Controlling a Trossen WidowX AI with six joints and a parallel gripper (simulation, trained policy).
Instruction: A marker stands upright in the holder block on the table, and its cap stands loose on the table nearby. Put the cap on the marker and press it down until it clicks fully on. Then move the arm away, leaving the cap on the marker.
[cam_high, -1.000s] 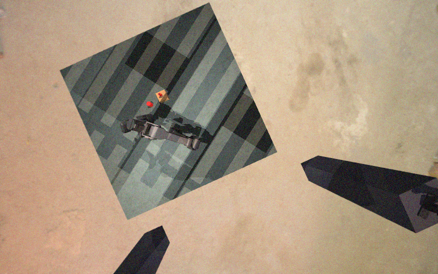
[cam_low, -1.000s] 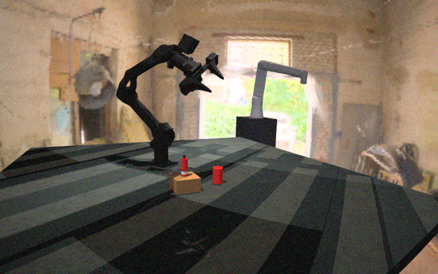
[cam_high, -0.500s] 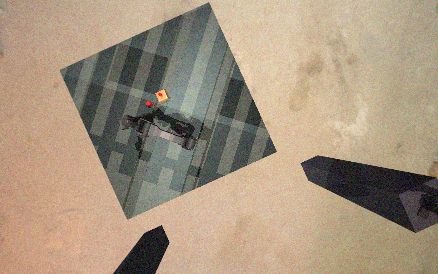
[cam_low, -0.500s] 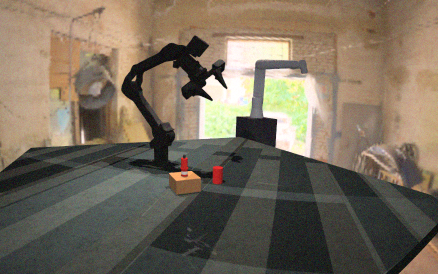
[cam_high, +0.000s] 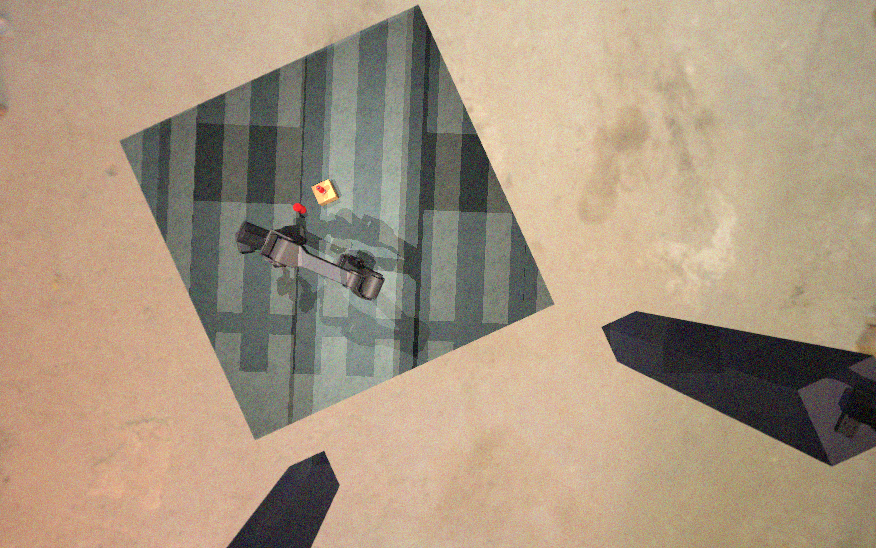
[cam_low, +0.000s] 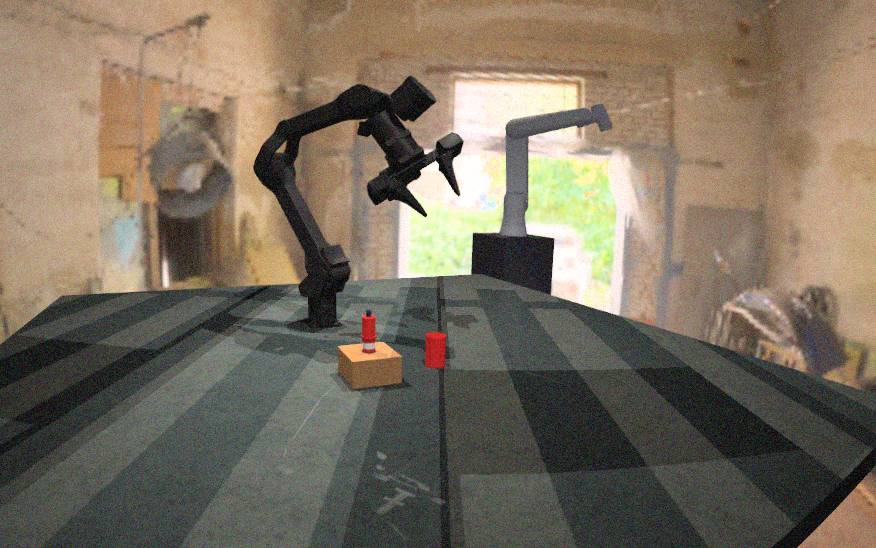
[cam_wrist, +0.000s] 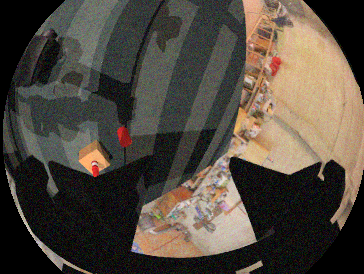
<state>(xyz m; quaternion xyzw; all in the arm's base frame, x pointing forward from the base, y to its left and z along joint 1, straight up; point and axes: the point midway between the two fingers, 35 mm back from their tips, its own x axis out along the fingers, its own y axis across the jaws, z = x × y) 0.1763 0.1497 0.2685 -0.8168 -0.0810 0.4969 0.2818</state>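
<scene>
The red cap lies 22 cm below my gripper tip, 11 cm ahead of it and 6 cm to the right of it. The rest, counted from my gripper tip: holder block (22 cm below, 18 cm to the right, 12 cm ahead); red marker (18 cm to the right, 16 cm below, 12 cm ahead).
</scene>
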